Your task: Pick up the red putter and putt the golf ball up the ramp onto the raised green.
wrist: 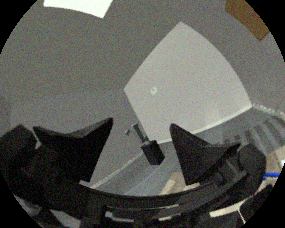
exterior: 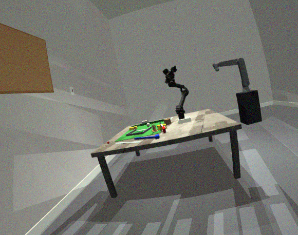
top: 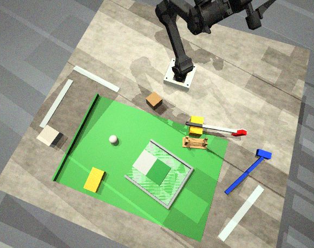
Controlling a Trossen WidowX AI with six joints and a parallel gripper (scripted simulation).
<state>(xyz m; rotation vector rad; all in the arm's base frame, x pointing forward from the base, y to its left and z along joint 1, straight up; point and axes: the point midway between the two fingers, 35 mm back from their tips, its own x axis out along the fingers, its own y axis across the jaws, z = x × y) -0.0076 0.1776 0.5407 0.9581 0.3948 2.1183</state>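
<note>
Right now the white golf ball is 58 cm below my gripper tip, 46 cm ahead of it and 41 cm to the right of it. Also, from my gripper tip: blue putter 59 cm below, 39 cm ahead, 25 cm to the left; then white block 72 cm to the right, 58 cm below, 55 cm ahead; then tan cube 57 cm below, 29 cm to the right, 20 cm ahead.
</note>
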